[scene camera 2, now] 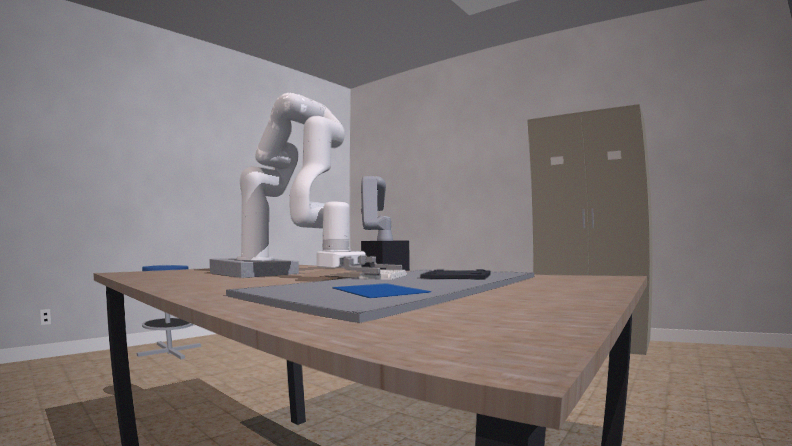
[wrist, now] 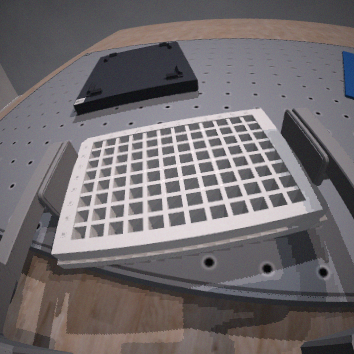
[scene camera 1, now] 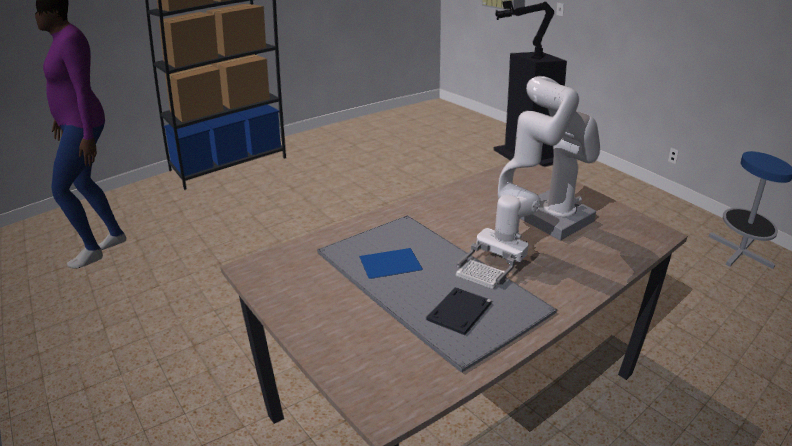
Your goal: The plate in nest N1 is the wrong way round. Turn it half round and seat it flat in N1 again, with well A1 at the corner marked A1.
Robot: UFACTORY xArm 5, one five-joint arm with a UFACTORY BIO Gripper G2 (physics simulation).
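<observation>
The white plate (scene camera 1: 481,273) (scene camera 2: 392,273) (wrist: 187,175) is between the fingers of my gripper (scene camera 1: 481,271) (wrist: 185,162), which is shut on its two short sides. It looks level, low over the robot-side edge of the grey board, apart from the nest. Small marks run along its left and far rims in the wrist view, too small to read. The black nest (scene camera 1: 460,311) (scene camera 2: 454,274) (wrist: 142,75) is empty and lies beyond the plate in the wrist view. Its white corner label (scene camera 1: 489,300) (wrist: 80,101) is at the near left corner there.
The perforated grey board (scene camera 1: 504,332) (scene camera 2: 293,299) carries the nest and a flat blue pad (scene camera 1: 390,262) (scene camera 2: 382,290) (wrist: 349,75). The board lies on the wooden table (scene camera 1: 343,354) (scene camera 2: 471,343). A person (scene camera 1: 72,83) is by the shelf rack, off the table. A blue stool (scene camera 1: 766,166) stands beyond the table.
</observation>
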